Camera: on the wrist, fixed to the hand. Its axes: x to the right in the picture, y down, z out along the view.
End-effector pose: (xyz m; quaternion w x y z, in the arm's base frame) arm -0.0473 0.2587 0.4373 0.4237 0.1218 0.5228 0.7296
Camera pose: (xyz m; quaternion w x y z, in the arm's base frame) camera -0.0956 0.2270 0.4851 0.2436 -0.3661 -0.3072 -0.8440
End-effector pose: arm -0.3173 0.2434 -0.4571 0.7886 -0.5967 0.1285 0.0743
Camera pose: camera -0.3457 0.2330 -0.5257 0.4836 -0.3721 0.5746 0.5454
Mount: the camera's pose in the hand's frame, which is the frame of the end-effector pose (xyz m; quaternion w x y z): -0.0068 0.0681 -0.0307 0.7178 -0.0323 0.0932 0.6893
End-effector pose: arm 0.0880 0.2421 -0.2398 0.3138 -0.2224 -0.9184 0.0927
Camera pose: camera 0.1356 0.3001 -0.2404 0.2397 -0.8114 -0.4797 0.2324
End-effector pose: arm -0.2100 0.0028 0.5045 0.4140 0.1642 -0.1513 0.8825
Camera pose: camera -0.2641 -0.0311 0.4651 0.2917 0.0820 0.2117 -0.9292
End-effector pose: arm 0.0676 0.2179 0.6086 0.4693 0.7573 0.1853 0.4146
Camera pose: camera 0.0316 0.1970 0.6710 0.0583 0.6175 -0.3586 0.6976
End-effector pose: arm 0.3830 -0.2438 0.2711 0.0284 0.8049 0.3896 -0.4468
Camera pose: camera 0.4468 -0.2831 0.2739 0.3180 0.8869 -0.2581 -0.2135
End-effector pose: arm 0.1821 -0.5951 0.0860 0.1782 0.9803 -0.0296 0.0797
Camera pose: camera 0.1650 -0.6477 0.1367 0.1074 0.6700 -0.6829 0.2704
